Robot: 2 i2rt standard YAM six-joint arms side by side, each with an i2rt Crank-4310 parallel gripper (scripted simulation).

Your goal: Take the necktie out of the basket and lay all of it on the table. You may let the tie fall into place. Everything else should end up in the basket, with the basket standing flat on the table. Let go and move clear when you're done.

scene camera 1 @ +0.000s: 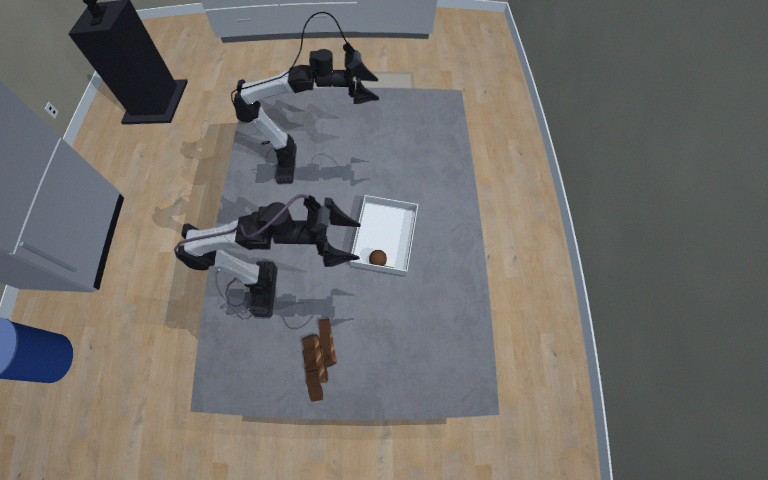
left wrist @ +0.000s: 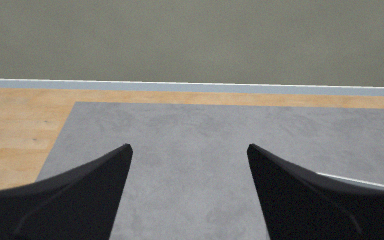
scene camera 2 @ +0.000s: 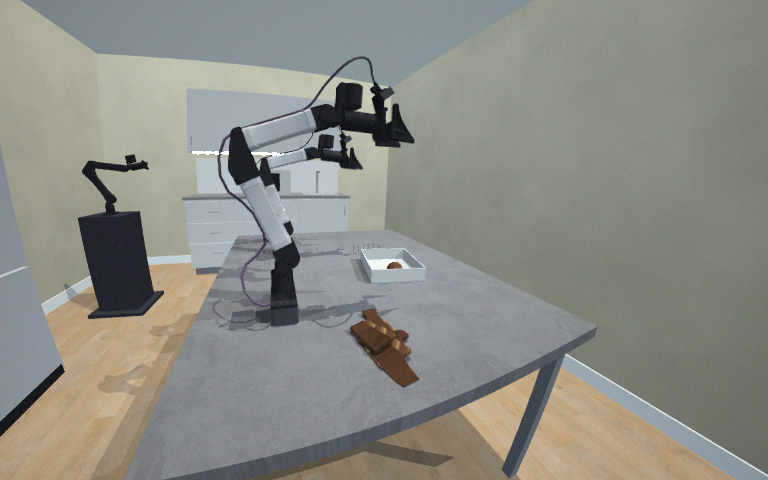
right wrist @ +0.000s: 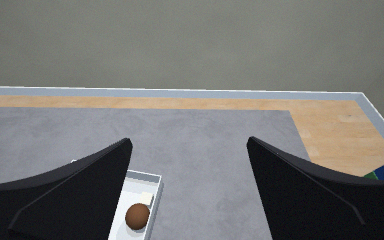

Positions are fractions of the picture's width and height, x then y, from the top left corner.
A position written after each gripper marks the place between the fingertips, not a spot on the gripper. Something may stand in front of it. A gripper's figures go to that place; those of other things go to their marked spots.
Scene:
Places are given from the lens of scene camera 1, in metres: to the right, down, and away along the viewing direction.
left gripper (scene camera 1: 0.49, 0.19): -0.02, -0.51, 1.24
right gripper (scene camera 1: 0.47, 0.50): -0.06, 0.00, 0.94
white basket (scene camera 1: 0.51, 0.47): 0.02, -0.06, 1.51
brown necktie (scene camera 1: 0.42, 0.74): -0.23, 0.40, 1.28
The marked spots on the white basket and the brown necktie are 0.56 m apart.

